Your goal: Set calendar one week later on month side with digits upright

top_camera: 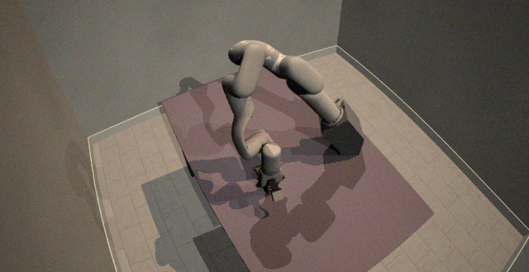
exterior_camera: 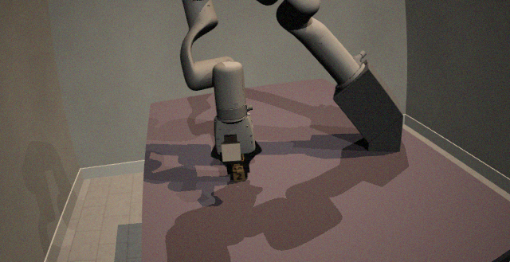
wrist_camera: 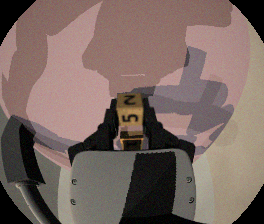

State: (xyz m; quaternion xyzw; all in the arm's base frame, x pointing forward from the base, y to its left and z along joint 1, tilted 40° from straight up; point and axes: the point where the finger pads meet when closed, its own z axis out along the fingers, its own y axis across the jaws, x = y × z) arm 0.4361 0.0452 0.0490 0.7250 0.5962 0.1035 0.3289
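Right now the yellow digit cube is 1 cm below my hand. From my hand the other things lie so: tray: 10 cm to the right, 4 cm behind, 2 cm below.
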